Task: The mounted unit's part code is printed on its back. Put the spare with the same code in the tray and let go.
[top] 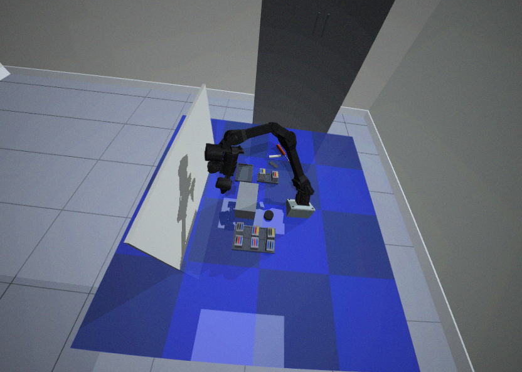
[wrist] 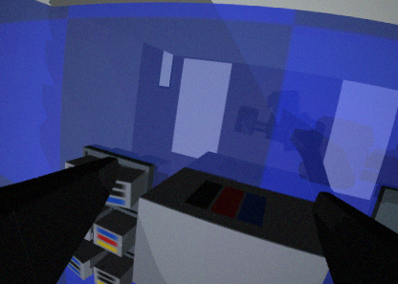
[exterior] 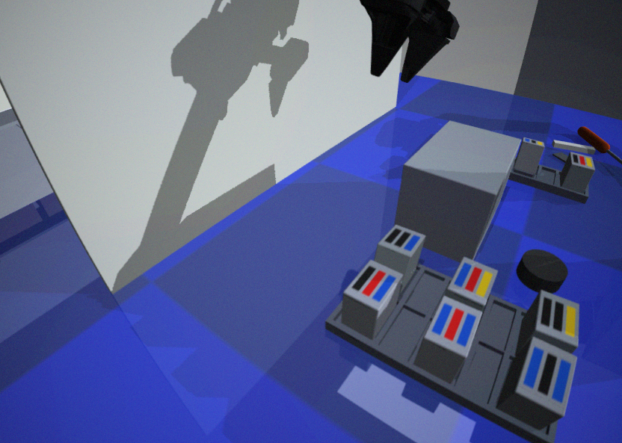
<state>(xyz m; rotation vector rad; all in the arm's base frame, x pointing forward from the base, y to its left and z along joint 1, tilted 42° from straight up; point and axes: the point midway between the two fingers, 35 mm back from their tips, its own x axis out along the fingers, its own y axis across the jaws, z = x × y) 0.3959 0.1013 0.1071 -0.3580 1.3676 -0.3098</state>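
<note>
Right now the spare block is 9 cm behind my gripper tip, 21 cm to the left of it and 12 cm below it. From my gripper tip the other things lie so: black puck: 23 cm behind, 5 cm to the left, 16 cm below; tall grey panel: 14 cm ahead, 6 cm above; flat grey tray: 7 cm behind, 21 cm to the right, 16 cm below.
</note>
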